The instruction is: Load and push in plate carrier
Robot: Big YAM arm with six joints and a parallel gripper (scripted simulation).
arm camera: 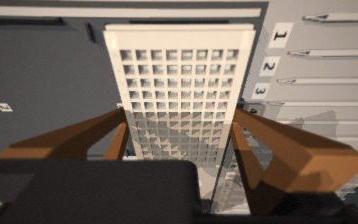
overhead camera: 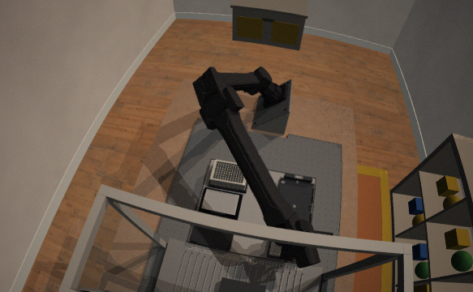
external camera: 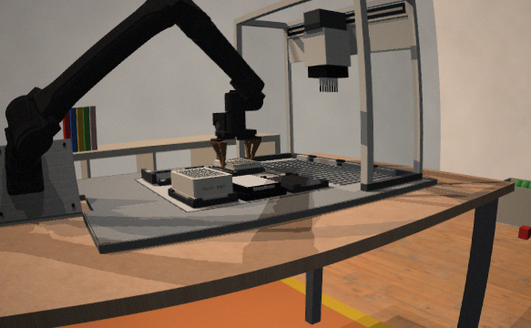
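Right now the 96-well plate E01 is right at my hand. The rest, counted from my hand: nest S3: 260 mm to the right, 20 mm below; dark carrier PC7: 100 mm behind, 10 mm below; nest S2: 260 mm to the right, 110 mm behind, 20 mm below.
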